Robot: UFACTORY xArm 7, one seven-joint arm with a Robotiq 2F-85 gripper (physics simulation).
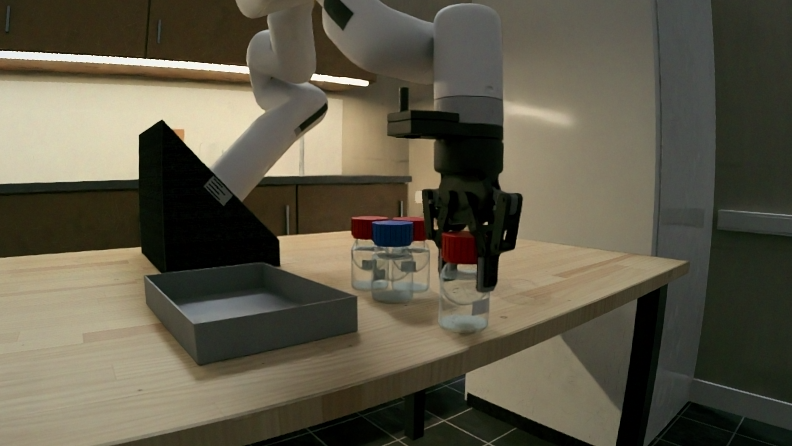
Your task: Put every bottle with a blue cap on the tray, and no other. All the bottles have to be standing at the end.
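Note:
A bottle with a red cap is upright at the front right, near the table's front edge. My gripper points down and is shut on this bottle near its cap; one finger is in front at the right, the other partly hidden behind. I cannot tell whether its base touches the table. A bottle with a blue cap stands to the left and farther back. Two more red-capped bottles stand close behind it, partly hidden. The grey tray lies at the left; no bottle shows in it.
The arm's black wedge-shaped base stands behind the tray. The wooden table's front edge runs close in front of the tray and the held bottle. A pale wall panel rises behind the table at the right.

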